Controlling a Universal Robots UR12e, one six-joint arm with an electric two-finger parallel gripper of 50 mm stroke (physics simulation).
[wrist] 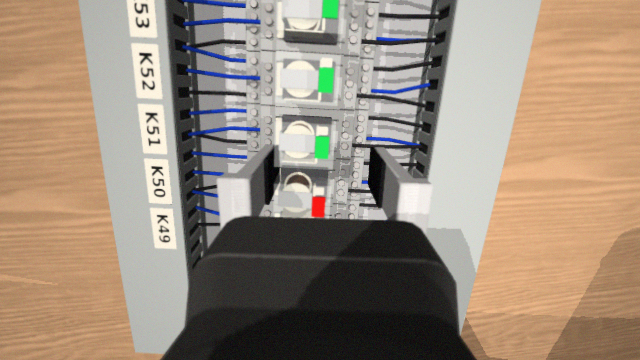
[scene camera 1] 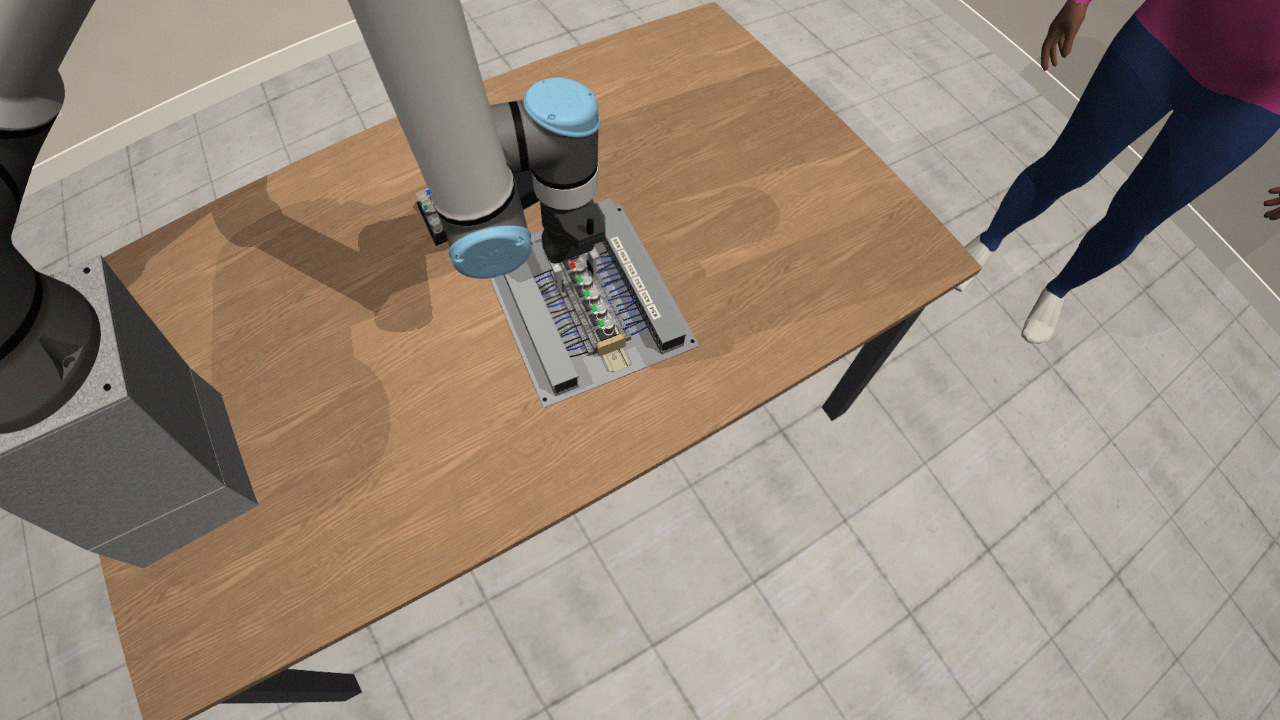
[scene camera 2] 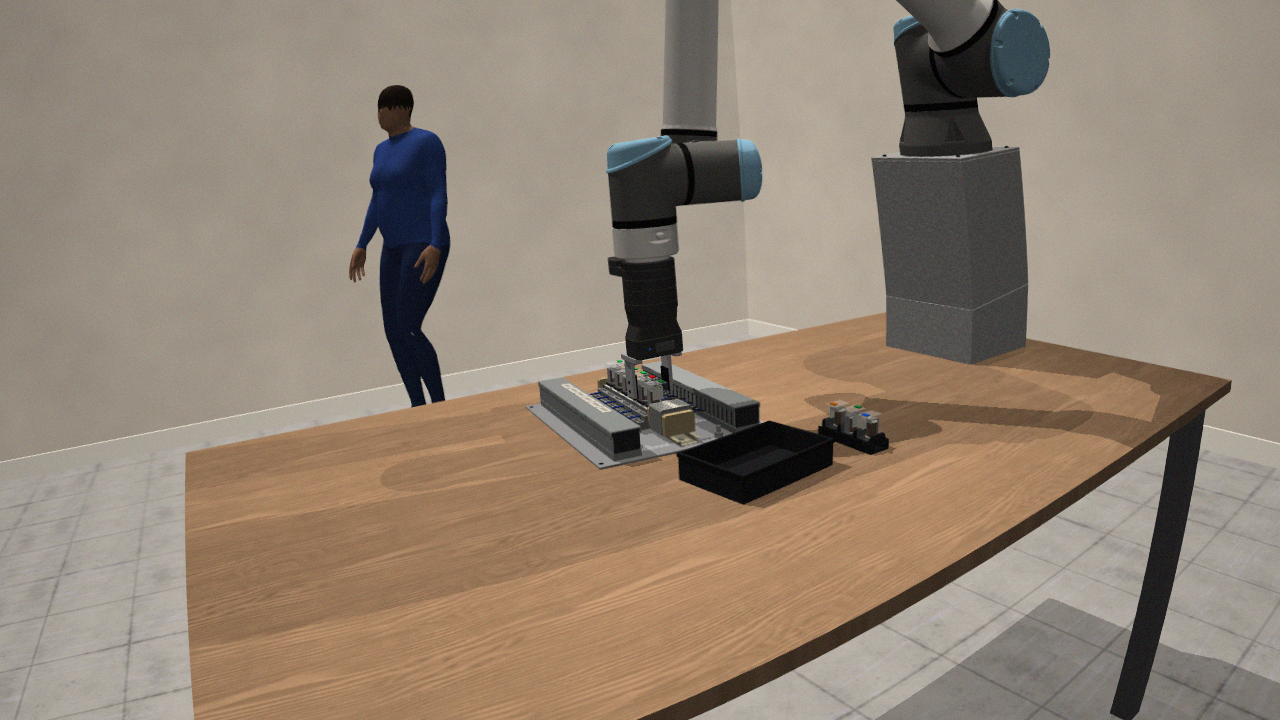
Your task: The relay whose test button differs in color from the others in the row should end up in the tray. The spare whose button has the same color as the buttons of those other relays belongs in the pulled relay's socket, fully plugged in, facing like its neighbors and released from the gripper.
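Frame: origin at the arm's base, x ahead, y left, z up, level; centimetres.
Where they show: gripper, fingertip midpoint: point(wrist: 324, 164) point(scene camera 1: 575, 282) point(scene camera 2: 650, 393); arm's base, link origin: point(scene camera 1: 24, 357) point(scene camera 2: 946, 151).
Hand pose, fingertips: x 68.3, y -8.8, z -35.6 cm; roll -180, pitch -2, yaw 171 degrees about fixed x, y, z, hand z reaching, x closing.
Observation:
Each offset is from my fingertips to the centre of the thing. "pt": to the spot under its first point.
The red-button relay {dx +1.3, dy +1.2, dz +0.7 cm} point(wrist: 295, 201) sits in the row beside label K50 {pt dx +9.3, dy -0.4, dz +0.3 cm} point(wrist: 158, 181); its red button also shows in scene camera 1 point(scene camera 1: 572, 265). Neighboring relays {dx +0.2, dy -4.6, dz +0.7 cm} point(wrist: 300, 80) point(scene camera 1: 588, 292) have green buttons. My gripper point(wrist: 324, 164) point(scene camera 1: 575, 268) point(scene camera 2: 649, 374) is open, pointing down, its fingers on either side of the row near the red-button relay, with nothing held. The gripper body hides the K49 position in the wrist view. The black tray {dx +3.9, dy +26.7, dz -2.3 cm} point(scene camera 2: 756, 484) is empty. The spares, with orange {dx -13.0, dy +25.2, dz -1.4 cm} point(scene camera 2: 834, 407), green {dx -12.6, dy +28.4, dz -1.4 cm} point(scene camera 2: 858, 410) and blue {dx -12.2, dy +31.6, dz -1.4 cm} point(scene camera 2: 866, 418) buttons, stand in a black holder {dx -12.6, dy +28.4, dz -2.9 cm} point(scene camera 2: 850, 438).
Grey wiring ducts point(scene camera 1: 539, 331) point(scene camera 2: 586, 417) run along both sides of the row on the mounting plate {pt dx -7.9, dy -14.9, dz -3.8 cm} point(scene camera 1: 586, 385). Thin wires run between ducts and sockets. A tan end block {dx +2.7, dy +8.2, dz -1.2 cm} point(scene camera 2: 671, 419) sits on the rail at the tray end. A person point(scene camera 2: 407, 188) stands beyond the table.

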